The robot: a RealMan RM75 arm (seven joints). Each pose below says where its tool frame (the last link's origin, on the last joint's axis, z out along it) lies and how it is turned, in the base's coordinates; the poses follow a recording.
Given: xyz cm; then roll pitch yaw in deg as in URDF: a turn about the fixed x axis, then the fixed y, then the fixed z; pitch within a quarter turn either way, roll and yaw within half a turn.
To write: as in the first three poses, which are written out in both.
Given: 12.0, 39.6, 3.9, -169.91, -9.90, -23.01
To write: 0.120, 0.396, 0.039, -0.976, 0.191, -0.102, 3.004
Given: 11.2, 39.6, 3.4, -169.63, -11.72, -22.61
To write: 0.112, 0.396, 0.034, -0.976, 0.186, -0.118, 3.005
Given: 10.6, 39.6, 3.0, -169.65, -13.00, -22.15
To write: 0.106, 0.396, 0.030, -0.975, 0.180, -0.128, 3.009
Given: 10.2, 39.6, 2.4, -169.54, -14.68, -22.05
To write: 0.102, 0.396, 0.024, -0.974, 0.178, -0.142, 3.013
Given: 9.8, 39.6, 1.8, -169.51, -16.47, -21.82
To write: 0.098, 0.396, 0.018, -0.972, 0.174, -0.157, 3.018
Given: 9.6, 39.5, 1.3, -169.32, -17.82, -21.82
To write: 0.096, 0.395, 0.013, -0.970, 0.172, -0.169, 3.019
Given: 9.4, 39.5, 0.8, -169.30, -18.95, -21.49
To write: 0.094, 0.395, 0.008, -0.969, 0.168, -0.178, 3.022
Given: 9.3, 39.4, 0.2, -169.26, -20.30, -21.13
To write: 0.093, 0.394, 0.002, -0.968, 0.164, -0.190, 3.025
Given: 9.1, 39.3, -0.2, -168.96, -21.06, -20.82
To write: 0.091, 0.393, -0.002, -0.967, 0.160, -0.196, 3.021
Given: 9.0, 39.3, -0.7, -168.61, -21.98, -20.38
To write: 0.090, 0.393, -0.007, -0.967, 0.154, -0.204, 3.017
